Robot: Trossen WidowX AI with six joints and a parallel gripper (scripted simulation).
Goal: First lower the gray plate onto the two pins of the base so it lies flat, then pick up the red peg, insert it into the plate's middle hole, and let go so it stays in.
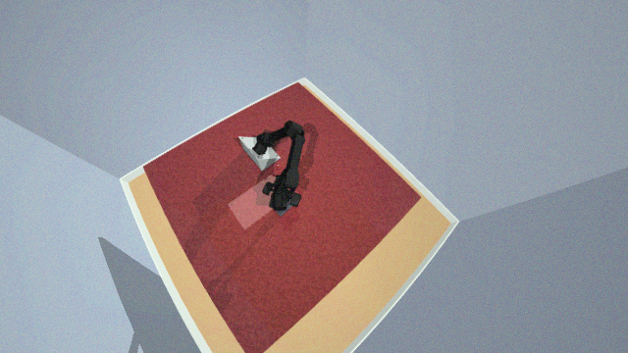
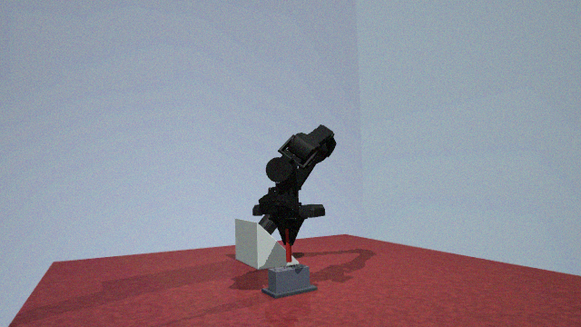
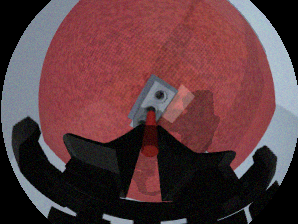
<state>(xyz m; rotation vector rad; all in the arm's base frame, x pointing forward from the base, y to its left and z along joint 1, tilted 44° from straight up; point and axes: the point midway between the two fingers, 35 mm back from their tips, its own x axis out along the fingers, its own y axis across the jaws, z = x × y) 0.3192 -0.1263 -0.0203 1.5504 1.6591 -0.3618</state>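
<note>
My gripper tip is now right at the red peg. The rest, counted from my gripper tip: gray plate 70 mm below; dark base 100 mm below.
</note>
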